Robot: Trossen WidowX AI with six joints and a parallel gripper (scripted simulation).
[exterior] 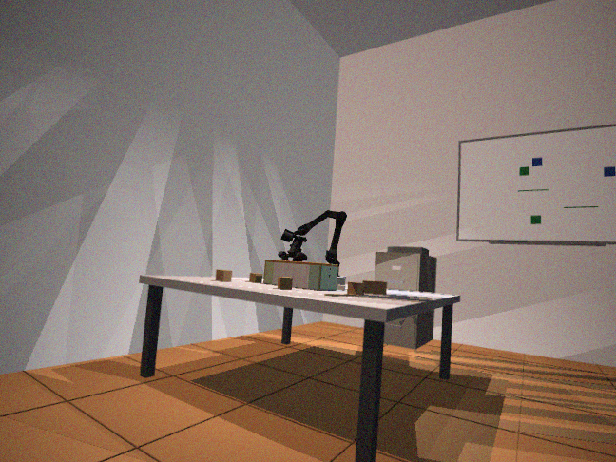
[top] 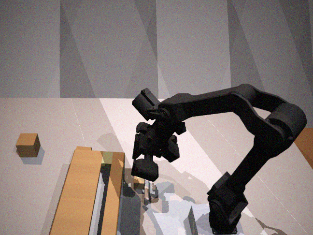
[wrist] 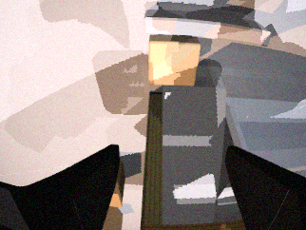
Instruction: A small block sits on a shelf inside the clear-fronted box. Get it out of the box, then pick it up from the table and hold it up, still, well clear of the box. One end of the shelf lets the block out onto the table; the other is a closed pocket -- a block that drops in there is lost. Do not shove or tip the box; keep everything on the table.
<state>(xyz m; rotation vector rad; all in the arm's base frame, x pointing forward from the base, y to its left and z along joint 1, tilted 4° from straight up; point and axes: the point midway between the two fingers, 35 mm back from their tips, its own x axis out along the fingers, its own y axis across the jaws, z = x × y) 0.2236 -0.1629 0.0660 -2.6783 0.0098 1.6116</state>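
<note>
Right now my gripper tip is 20 mm past the tan block and 70 mm above it. The rest, counted from my gripper tip: box (60 mm ahead, 170 mm to the left, 20 mm below); then brown cube (360 mm ahead, 120 mm to the right, 60 mm below).
</note>
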